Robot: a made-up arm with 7 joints.
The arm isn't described. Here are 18 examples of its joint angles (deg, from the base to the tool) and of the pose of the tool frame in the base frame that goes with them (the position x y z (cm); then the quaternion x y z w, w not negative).
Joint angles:
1: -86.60 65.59 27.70 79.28 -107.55 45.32 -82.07
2: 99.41 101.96 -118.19 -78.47 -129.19 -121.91 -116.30
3: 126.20 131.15 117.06 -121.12 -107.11 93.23 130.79
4: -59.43 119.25 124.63 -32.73 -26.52 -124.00 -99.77
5: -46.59 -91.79 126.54 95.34 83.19 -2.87 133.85
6: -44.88 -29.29 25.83 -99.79 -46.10 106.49 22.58
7: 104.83 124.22 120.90 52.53 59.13 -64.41 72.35
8: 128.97 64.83 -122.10 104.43 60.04 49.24 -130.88
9: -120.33 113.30 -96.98 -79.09 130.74 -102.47 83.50
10: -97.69 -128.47 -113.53 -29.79 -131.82 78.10 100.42
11: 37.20 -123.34 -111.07 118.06 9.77 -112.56 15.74
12: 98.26 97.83 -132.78 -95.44 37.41 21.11 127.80
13: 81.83 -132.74 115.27 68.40 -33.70 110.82 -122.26
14: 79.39 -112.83 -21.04 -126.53 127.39 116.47 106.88
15: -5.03 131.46 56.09 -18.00 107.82 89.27 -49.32
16: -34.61 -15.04 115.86 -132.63 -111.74 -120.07 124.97
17: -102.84 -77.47 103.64 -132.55 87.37 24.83 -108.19
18: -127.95 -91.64 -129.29 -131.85 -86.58 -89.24 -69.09
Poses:
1: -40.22 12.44 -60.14 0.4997 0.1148 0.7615 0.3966
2: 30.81 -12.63 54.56 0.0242 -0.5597 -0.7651 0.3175
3: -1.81 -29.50 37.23 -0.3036 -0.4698 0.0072 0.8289
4: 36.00 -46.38 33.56 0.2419 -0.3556 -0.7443 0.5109
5: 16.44 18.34 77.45 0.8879 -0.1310 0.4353 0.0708
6: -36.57 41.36 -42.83 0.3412 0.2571 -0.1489 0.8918
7: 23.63 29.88 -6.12 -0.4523 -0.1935 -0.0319 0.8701
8: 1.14 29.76 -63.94 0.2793 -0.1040 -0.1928 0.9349
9: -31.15 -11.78 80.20 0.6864 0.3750 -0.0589 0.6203
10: 59.85 -9.86 53.75 -0.5118 0.2066 0.7633 0.3358
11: 51.19 54.26 91.63 0.5394 -0.1912 -0.6612 0.4850
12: 4.33 29.72 54.37 -0.6743 -0.6009 -0.2558 0.3447
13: 32.01 3.27 50.99 -0.5353 -0.0899 0.4080 0.7341
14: -74.96 36.53 17.85 -0.3775 -0.4398 -0.6462 0.4965
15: 31.13 -9.34 83.71 -0.8450 0.4865 0.2150 0.0550
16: -35.07 6.68 18.13 0.8953 -0.3964 -0.0991 0.1773
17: 28.75 63.46 25.33 0.7756 -0.3860 0.2666 0.4225
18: 12.40 -42.65 -32.39 -0.1548 -0.4036 0.7415 0.5132
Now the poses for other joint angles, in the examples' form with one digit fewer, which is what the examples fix.
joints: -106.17 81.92 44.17 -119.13 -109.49 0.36 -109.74
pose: -42.9 8.8 62.7 -0.764 0.540 0.171 0.309
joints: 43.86 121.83 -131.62 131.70 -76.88 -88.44 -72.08
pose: 52.4 55.1 -0.7 0.081 0.795 -0.570 0.191
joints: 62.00 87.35 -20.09 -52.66 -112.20 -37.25 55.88
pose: 34.8 1.1 32.0 0.230 -0.721 -0.284 0.589
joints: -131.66 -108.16 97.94 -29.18 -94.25 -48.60 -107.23
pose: -13.9 -61.6 45.1 -0.916 -0.095 -0.371 0.124
